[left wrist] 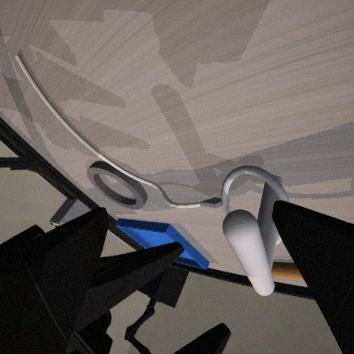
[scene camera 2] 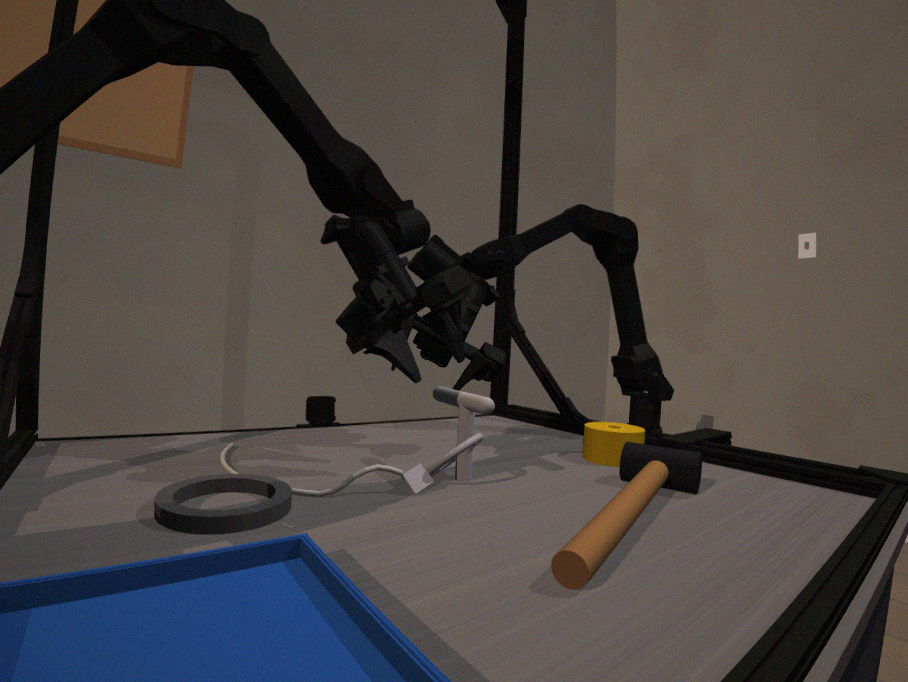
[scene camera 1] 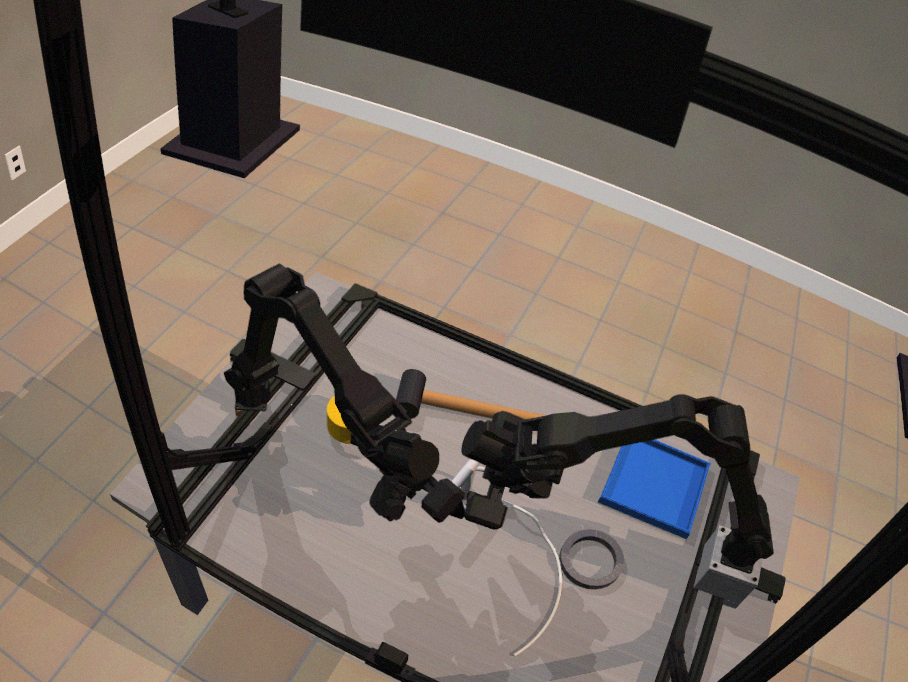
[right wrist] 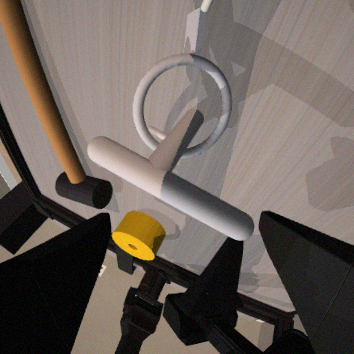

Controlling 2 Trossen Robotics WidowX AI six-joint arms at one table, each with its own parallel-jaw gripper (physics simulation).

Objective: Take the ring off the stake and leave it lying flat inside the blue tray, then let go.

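Frame: origin at the left arm's base, x ahead, y left, z up, level; metres.
Seen in the pictures: left gripper, fingertip midpoint: (left wrist: 191,212) (scene camera 2: 421,384) (right wrist: 285,245); right gripper, fingertip midpoint: (left wrist: 206,290) (scene camera 2: 439,372) (scene camera 1: 475,474) (right wrist: 186,220); left arm's base, link origin: (scene camera 1: 251,398) (right wrist: 156,274); right arm's base, link origin: (scene camera 1: 738,554).
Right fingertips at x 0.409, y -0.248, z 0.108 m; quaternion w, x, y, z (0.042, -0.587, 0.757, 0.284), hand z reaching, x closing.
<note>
Pixels of each thing's middle, then the offset from my right fingertips to it. "*": a spot on its surface instead.
- thin pale ring, body centre: (right wrist: 187,91) (left wrist: 240,205) (scene camera 2: 444,461) (scene camera 1: 484,493) dx +0.034, dy +0.027, dz -0.102 m
- white cord, surface spot: (scene camera 1: 560,572) * dx +0.159, dy -0.135, dz -0.123 m
- white T-shaped stake, body centre: (right wrist: 200,135) (left wrist: 269,189) (scene camera 2: 457,457) (scene camera 1: 460,494) dx -0.009, dy +0.028, dz -0.105 m
- blue tray, body centre: (scene camera 2: 178,665) (scene camera 1: 657,482) (left wrist: 161,243) dx +0.392, dy +0.052, dz -0.117 m
- dark grey ring, body centre: (scene camera 2: 225,500) (scene camera 1: 591,559) (left wrist: 116,186) dx +0.223, dy -0.112, dz -0.121 m
- hammer, body centre: (scene camera 2: 632,500) (right wrist: 48,114) (scene camera 1: 478,408) dx +0.046, dy +0.236, dz -0.108 m
- yellow cylinder, body centre: (scene camera 2: 613,443) (scene camera 1: 350,417) (right wrist: 138,235) dx -0.211, dy +0.202, dz -0.103 m
A thin pale ring (scene camera 2: 444,461) (left wrist: 247,169) (right wrist: 138,106) with a small block and a white cord (scene camera 1: 560,572) hangs tilted around the post of the white T-shaped stake (scene camera 2: 464,447) (left wrist: 242,240) (right wrist: 130,167), below its crossbar. The blue tray (scene camera 1: 655,488) (scene camera 2: 168,624) (left wrist: 145,224) holds nothing. My left gripper (left wrist: 191,212) is open and empty above the stake; its right-hand finger in its wrist view is close beside the crossbar. My right gripper (right wrist: 186,220) is open and empty above the crossbar, facing the left one. The arms hide most of the ring in scene camera 1.
A dark grey ring (scene camera 1: 565,561) (scene camera 2: 220,521) lies flat between the cord and the tray. A hammer (scene camera 1: 477,403) (scene camera 2: 616,524) (right wrist: 40,90) lies behind the stake in scene camera 1, near a yellow cylinder (scene camera 1: 339,422) (scene camera 2: 612,447) (right wrist: 140,235). The two grippers are close together.
</note>
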